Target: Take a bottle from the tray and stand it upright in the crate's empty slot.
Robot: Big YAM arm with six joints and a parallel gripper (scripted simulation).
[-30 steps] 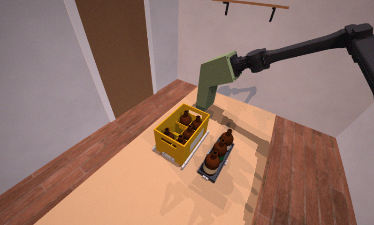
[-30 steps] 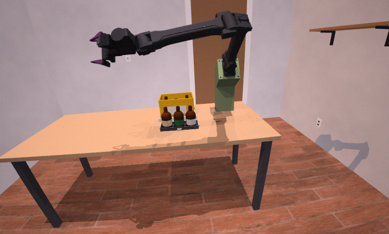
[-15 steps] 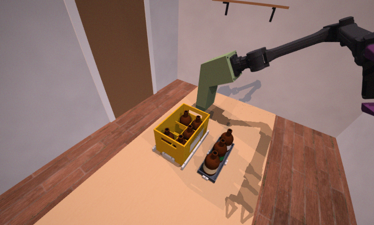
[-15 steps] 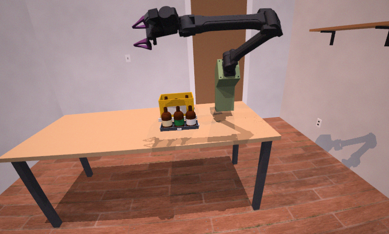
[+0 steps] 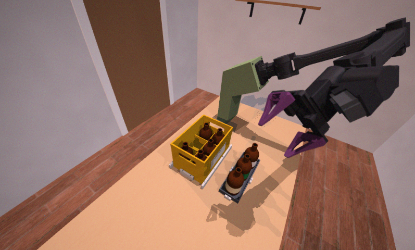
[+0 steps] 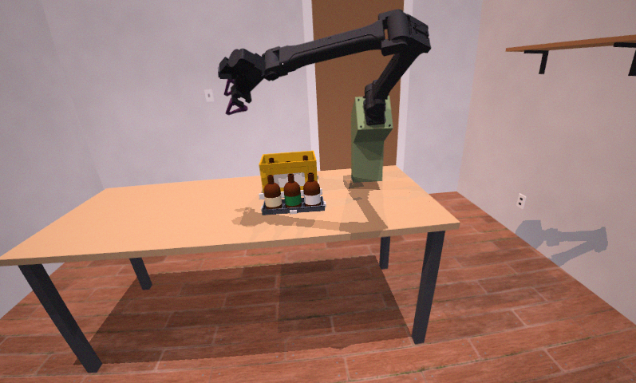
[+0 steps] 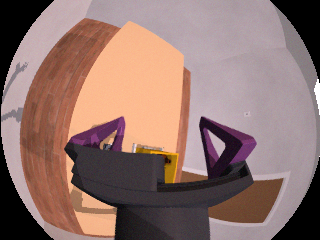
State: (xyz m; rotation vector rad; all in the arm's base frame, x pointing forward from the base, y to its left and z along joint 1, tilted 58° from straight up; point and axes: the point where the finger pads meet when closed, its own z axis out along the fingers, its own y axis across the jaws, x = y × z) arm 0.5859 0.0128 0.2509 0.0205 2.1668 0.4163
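The glass bottle is 20 cm behind my hand, 8 cm to the right of it and 39 cm below it. Also, from my hand: dark tray 20 cm behind, 7 cm to the right, 46 cm below; yellow crate 18 cm behind, 30 cm to the right, 39 cm below.
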